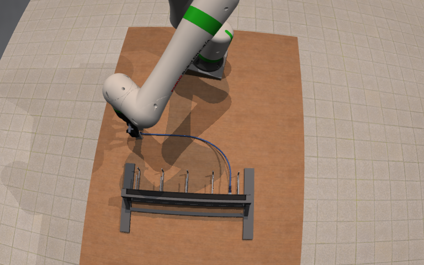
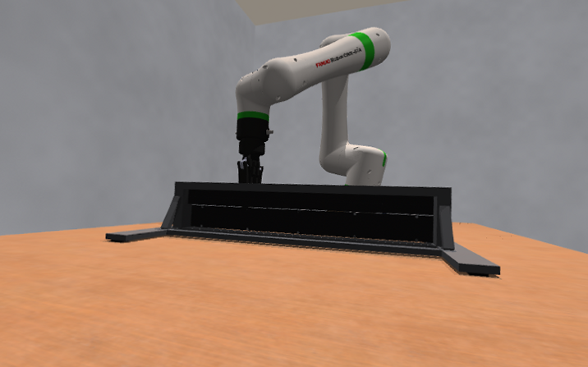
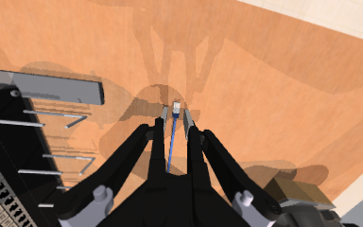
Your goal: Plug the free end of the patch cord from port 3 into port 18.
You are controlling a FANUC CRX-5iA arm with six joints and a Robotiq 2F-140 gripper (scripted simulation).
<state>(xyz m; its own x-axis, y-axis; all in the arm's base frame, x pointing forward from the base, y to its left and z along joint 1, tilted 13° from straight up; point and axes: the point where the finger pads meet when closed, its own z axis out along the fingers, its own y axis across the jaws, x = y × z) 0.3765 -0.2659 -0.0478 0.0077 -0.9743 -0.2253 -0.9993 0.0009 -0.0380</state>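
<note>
The grey cord plug lies 30 mm below my hand and 10 mm to the right of it.
</note>
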